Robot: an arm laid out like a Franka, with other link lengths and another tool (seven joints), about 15 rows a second.
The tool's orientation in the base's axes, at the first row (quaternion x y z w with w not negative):
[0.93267, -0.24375, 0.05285, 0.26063]
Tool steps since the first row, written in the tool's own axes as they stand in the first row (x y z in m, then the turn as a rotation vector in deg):
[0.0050, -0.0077, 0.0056, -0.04, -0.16, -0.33]
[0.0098, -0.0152, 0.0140, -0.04, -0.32, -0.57]
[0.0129, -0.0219, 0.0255, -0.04, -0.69, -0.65]
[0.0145, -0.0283, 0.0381, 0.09, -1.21, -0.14]
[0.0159, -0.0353, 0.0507, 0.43, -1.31, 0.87]
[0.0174, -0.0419, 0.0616, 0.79, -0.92, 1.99]
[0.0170, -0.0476, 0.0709, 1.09, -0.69, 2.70]
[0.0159, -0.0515, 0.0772, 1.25, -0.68, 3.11]
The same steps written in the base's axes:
[0.0079, 0.0007, -0.0072, 0.05, 0.31, 0.20]
[0.0155, 0.0000, -0.0168, 0.14, 0.55, 0.33]
[0.0211, -0.0022, -0.0291, 0.32, 0.86, 0.23]
[0.0253, -0.0046, -0.0425, 0.67, 0.94, -0.42]
[0.0295, -0.0064, -0.0562, 0.98, 0.35, -1.25]
[0.0337, -0.0077, -0.0683, 1.08, -0.67, -1.95]
[0.0358, -0.0081, -0.0790, 1.21, -1.33, -2.39]
[0.0366, -0.0079, -0.0864, 1.33, -1.62, -2.70]

